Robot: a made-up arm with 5 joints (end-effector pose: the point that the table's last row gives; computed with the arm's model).
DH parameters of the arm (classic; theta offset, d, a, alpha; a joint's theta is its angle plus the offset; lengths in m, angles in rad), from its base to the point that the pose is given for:
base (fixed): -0.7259 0 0.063 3.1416
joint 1: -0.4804 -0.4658 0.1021 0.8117
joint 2: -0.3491 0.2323 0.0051 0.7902
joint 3: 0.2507 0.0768 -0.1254 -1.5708
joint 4: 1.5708 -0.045 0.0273 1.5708
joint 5: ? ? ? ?
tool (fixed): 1.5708 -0.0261 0 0
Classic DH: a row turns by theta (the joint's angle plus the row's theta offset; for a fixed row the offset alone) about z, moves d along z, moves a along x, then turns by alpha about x.
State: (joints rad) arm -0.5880 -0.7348 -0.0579 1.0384 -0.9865
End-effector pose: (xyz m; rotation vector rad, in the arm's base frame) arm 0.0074 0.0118 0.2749 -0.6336 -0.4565 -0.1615
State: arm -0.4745 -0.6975 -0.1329 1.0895 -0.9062
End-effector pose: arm 0.0122 0.0176 0.2613 -0.5174 -0.4060 -0.3148
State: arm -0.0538 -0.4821 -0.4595 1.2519 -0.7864
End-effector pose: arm 0.0368 0.0523 0.2180 -0.2311 -0.2970 -0.9648
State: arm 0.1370 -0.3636 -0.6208 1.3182 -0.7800
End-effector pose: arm 0.0590 0.0697 0.2013 -0.1383 -0.2785 -1.2810
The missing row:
joint 5: 0 0.0437 0.0278 1.5708
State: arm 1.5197 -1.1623 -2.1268 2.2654 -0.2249
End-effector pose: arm 0.3418 -0.2891 0.1953 1.5099 -1.9405 -0.6195
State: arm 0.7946 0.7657 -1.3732 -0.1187 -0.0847
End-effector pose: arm 0.2534 0.0214 0.2634 -0.6617 -0.5997 -1.1664
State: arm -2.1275 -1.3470 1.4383 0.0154 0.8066
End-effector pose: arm -0.1065 -0.0819 0.3292 -0.5919 0.3513 2.3734
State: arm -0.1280 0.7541 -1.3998 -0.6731 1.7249
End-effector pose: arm 0.1431 0.2389 0.2470 1.1851 -0.2971 0.7678
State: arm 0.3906 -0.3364 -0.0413 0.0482 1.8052
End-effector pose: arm 0.1633 0.1247 0.3029 1.6857 -0.3653 0.0924
